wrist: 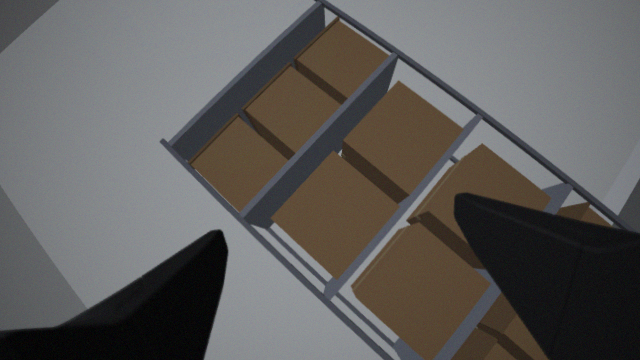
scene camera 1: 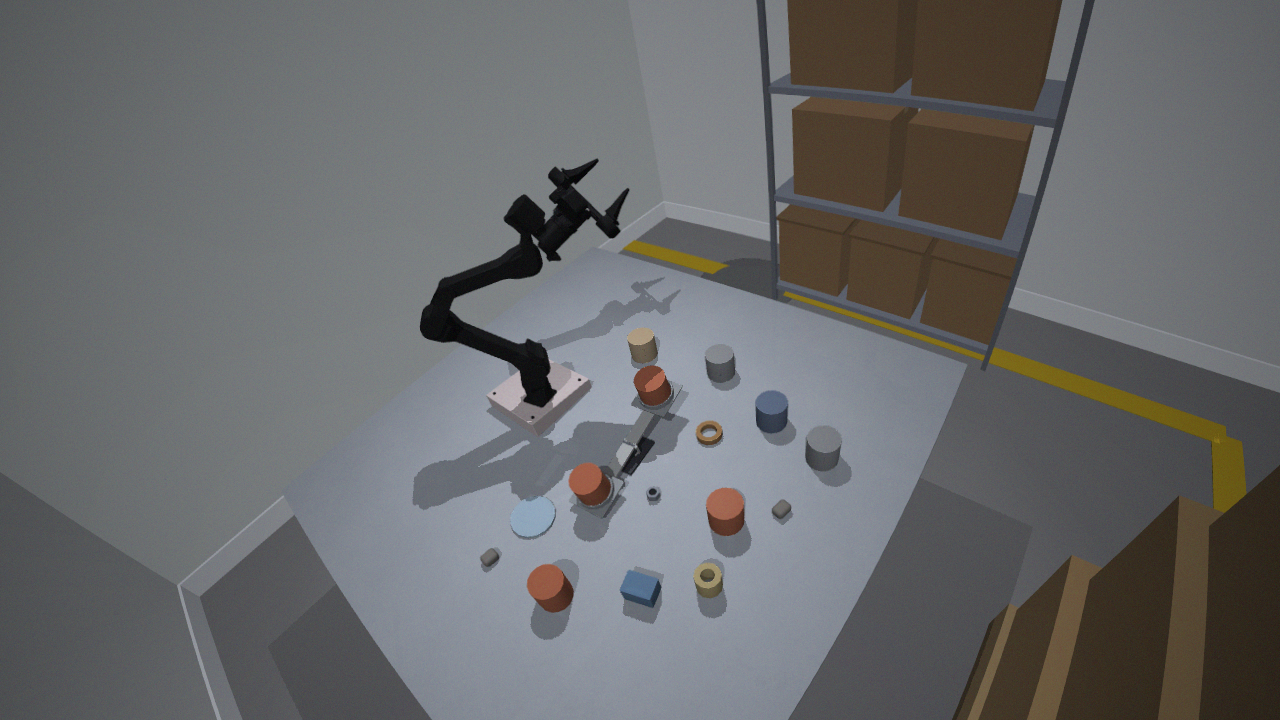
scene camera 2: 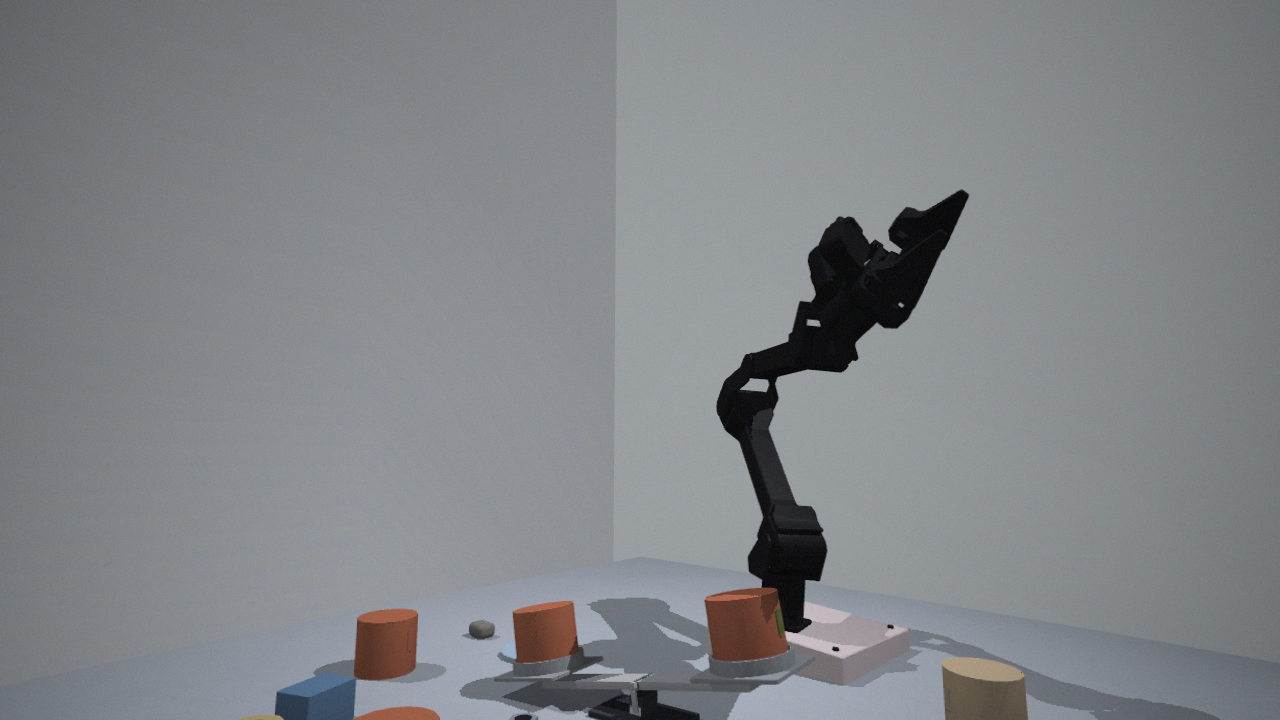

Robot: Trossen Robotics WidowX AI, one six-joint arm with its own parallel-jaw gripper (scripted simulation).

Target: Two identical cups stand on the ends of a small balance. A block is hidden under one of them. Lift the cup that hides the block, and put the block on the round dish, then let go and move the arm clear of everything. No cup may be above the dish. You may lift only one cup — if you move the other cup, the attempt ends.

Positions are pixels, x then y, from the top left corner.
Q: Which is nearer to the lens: the balance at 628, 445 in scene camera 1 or the blue block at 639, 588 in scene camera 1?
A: The blue block.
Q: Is the gripper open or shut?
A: Open.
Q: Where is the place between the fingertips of the gripper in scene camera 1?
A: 613, 173
